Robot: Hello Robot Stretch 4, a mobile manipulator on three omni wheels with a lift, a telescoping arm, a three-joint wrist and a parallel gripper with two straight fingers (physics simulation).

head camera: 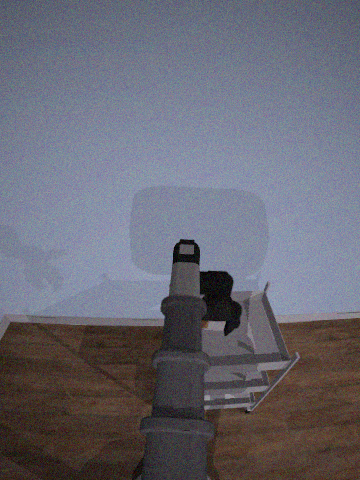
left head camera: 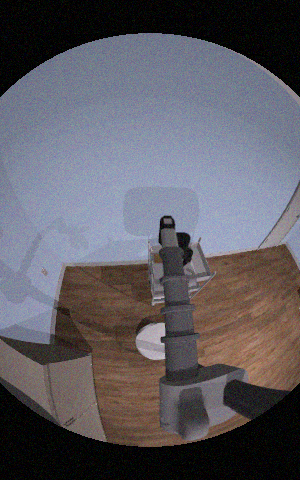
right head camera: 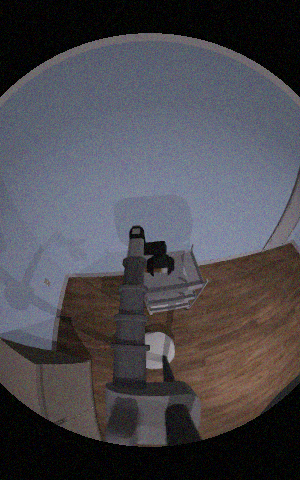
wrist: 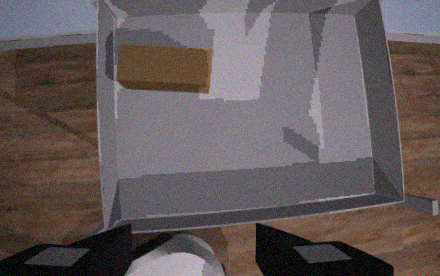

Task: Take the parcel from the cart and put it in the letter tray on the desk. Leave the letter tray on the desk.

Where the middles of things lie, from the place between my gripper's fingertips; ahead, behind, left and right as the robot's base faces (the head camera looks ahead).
My gripper is now 18 cm short of the parcel (wrist: 159,68), 5 cm to the right of it and 21 cm above it.
